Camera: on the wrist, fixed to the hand. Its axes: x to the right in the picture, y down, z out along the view.
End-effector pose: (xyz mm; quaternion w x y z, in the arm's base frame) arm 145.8 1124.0 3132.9 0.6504 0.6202 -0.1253 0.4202
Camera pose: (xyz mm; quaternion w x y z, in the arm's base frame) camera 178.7 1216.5 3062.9 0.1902 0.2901 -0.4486 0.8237
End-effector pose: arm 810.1 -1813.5 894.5 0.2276 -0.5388 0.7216 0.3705
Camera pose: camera 892.5 -1898.2 917.9 0.1930 -0.0750 -0.9074 -0.3657
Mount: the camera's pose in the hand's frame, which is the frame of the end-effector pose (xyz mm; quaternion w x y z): 8.5 -83.5 -86.5 0.7059 -0.0146 0.1210 0.6977
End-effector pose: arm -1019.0 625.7 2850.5 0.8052 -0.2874 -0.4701 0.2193
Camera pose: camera -931.8 547.1 2877.7 0.4681 -0.5692 -0.0371 0.6750
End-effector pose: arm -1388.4 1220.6 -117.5 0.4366 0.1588 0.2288 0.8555
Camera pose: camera -1377.7 1248.6 -234.2 0.3141 -0.1618 -0.0911 -0.9311
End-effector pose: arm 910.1 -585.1 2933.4 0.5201 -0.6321 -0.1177 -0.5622
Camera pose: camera 800.8 -621.1 2969.4 0.7644 -0.4679 0.4291 -0.1122
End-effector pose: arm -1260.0 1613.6 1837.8 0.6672 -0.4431 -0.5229 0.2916
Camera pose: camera -1181.1 1559.6 1911.1 0.3243 -0.7227 0.0165 0.6101
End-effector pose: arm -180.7 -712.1 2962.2 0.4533 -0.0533 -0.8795 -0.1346
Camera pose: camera -135.9 -817.0 3001.2 0.5196 -0.6416 -0.5269 0.2020
